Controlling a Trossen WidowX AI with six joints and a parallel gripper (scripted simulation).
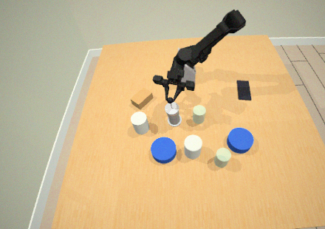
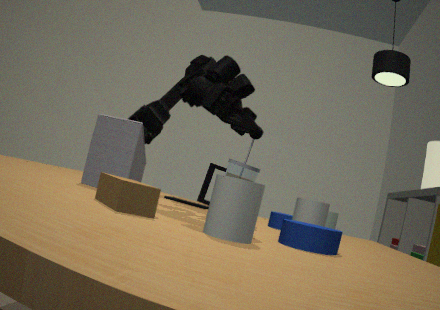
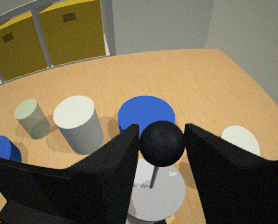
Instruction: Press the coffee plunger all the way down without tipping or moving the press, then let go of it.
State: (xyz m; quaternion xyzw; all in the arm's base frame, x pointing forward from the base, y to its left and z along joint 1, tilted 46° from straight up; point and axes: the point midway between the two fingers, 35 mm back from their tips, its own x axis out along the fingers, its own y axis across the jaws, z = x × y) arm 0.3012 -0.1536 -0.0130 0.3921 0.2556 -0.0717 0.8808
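Right now the coffee press is 100 mm below my gripper tip, 40 mm behind it and 10 mm to the left of it. Also, from my gripper tip: black slab: 440 mm to the left, 200 mm below, 200 mm behind; then brown box: 190 mm behind, 180 mm below, 160 mm to the right.
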